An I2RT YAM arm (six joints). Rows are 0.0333 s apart.
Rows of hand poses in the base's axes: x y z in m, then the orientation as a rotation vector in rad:
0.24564 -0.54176 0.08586 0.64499 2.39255 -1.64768
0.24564 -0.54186 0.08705 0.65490 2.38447 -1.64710
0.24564 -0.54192 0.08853 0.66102 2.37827 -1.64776
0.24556 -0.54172 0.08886 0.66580 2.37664 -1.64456
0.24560 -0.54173 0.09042 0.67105 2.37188 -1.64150
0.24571 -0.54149 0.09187 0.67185 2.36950 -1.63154
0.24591 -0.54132 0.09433 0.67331 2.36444 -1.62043
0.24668 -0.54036 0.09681 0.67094 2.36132 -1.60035
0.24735 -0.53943 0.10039 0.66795 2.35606 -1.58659
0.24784 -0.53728 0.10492 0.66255 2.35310 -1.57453
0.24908 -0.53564 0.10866 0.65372 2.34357 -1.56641
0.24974 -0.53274 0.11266 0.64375 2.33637 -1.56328
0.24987 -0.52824 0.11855 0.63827 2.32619 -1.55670
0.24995 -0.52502 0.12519 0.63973 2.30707 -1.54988
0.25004 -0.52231 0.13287 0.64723 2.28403 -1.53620
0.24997 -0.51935 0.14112 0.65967 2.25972 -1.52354
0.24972 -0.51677 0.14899 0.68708 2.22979 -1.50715
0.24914 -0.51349 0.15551 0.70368 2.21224 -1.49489
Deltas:
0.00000 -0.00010 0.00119 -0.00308 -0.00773 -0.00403
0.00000 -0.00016 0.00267 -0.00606 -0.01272 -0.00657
-0.00008 0.00004 0.00300 -0.00509 -0.01657 -0.00815
-0.00004 0.00003 0.00456 -0.00580 -0.02253 -0.00926
0.00007 0.00027 0.00601 -0.00275 -0.02993 -0.00574
0.00027 0.00044 0.00847 -0.00055 -0.03989 -0.00154
0.00104 0.00140 0.01095 0.00622 -0.05285 0.00769
0.00171 0.00233 0.01453 0.00910 -0.06354 0.01575
0.00220 0.00448 0.01906 0.01227 -0.07122 0.02422
0.00344 0.00612 0.02280 0.00985 -0.08039 0.03543
0.00410 0.00902 0.02680 0.00635 -0.08492 0.04511
0.00423 0.01352 0.03269 0.00324 -0.09432 0.05378
0.00431 0.01674 0.03933 -0.00392 -0.11135 0.06031
0.00440 0.01945 0.04701 -0.00953 -0.13618 0.06607
0.00433 0.02241 0.05526 -0.01577 -0.16235 0.06830
0.00408 0.02499 0.06313 -0.02178 -0.19750 0.06264
0.00350 0.02827 0.06965 -0.02398 -0.21968 0.05959

